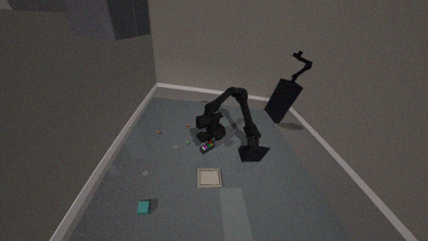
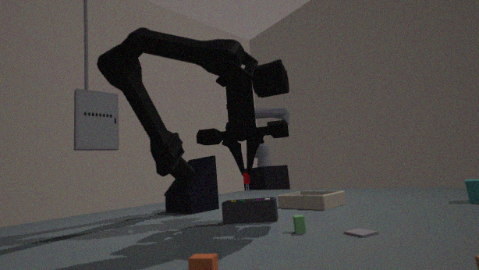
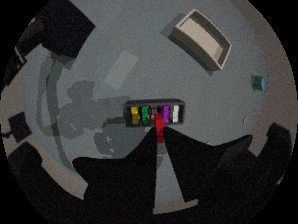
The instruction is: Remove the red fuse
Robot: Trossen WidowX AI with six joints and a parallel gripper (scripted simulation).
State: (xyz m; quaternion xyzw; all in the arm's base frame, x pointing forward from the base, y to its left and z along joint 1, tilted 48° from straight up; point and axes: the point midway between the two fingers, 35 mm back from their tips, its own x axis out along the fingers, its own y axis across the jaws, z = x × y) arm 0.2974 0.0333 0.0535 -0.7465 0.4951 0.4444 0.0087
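Right now the cream tray is 210 mm to the left of my gripper tip, 90 mm below it and 10 mm behind it. Also, from my gripper tip: orange cube (200 mm to the right, 170 mm ahead, 80 mm below); red fuse (10 mm below); green block (140 mm ahead, 80 mm below, 20 mm to the right).
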